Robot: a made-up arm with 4 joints.
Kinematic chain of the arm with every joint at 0, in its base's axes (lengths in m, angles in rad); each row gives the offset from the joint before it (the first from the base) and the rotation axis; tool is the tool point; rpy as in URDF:
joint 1: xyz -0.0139 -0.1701 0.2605 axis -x
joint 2: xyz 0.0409 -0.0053 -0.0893 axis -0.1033 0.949 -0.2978
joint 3: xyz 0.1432 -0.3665 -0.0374 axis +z
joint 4: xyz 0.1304 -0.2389 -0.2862 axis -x
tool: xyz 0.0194 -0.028 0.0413 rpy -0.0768 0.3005 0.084
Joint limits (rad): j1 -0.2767..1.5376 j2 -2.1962..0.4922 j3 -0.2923..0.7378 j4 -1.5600..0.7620
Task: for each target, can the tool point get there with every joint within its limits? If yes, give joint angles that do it. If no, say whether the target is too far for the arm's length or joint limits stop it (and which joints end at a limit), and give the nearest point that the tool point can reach.
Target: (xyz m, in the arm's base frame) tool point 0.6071 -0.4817 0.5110
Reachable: yes | joints 0.0990 -1.2298 0.5065 -0.2827
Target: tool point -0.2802 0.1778 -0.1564
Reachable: no: joint limits stop it (at a limit: joint 1, joint 2, joint 3, joint 4) | nearest point 0.1653 0.3498 0.4697 | short by 0.787 m
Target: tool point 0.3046 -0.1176 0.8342
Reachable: yes | joints 0.5155 -1.9812 0.6247 -0.0871
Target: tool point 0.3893 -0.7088 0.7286
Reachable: yes | joints 1.2757 -0.0141 0.2435 -0.3377
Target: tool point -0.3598 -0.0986 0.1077
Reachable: no: joint limits stop it (at a limit: joint 1, joint 2, joint 3, joint 4) | nearest point 0.1653 0.3498 0.4697 | short by 0.780 m
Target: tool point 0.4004 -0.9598 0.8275
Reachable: no: too far | nearest point 0.3219 -0.8089 0.7192 | short by 0.202 m
